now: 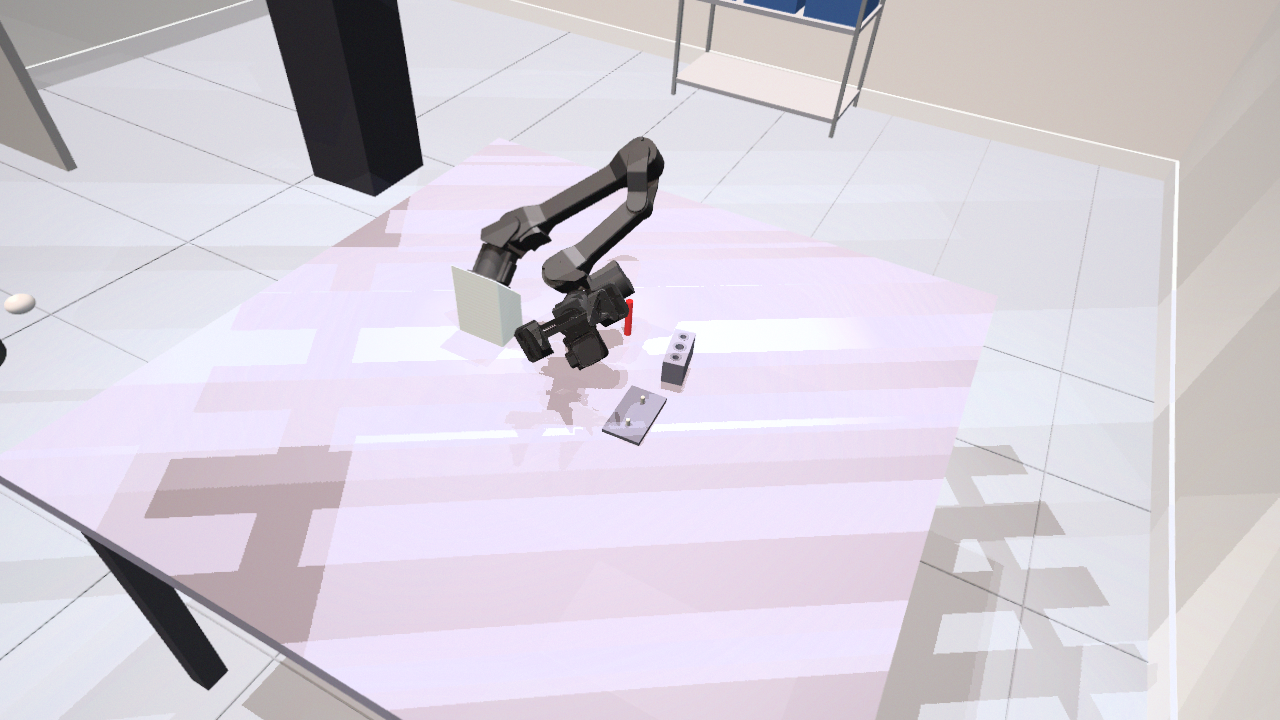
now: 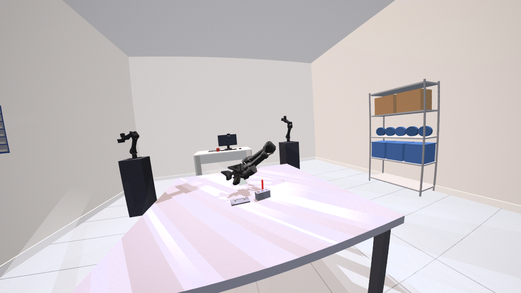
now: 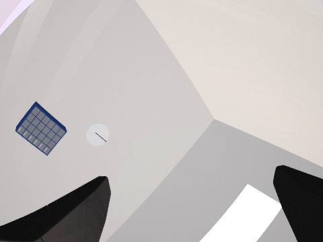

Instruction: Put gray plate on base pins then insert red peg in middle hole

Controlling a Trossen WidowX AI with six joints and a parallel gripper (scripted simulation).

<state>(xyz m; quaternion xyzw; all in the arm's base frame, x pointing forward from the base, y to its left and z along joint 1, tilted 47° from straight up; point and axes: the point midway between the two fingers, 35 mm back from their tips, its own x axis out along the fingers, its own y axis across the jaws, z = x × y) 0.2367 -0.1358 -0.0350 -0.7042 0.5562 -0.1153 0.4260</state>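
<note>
Now: the gray base 19 cm below my gripper tip, 9 cm ahead of it and 8 cm to the left of it. From my gripper tip the other things lie so: gray plate 23 cm to the left, 16 cm below, 11 cm ahead; then red peg 27 cm to the left, 16 cm below, 2 cm behind.
</note>
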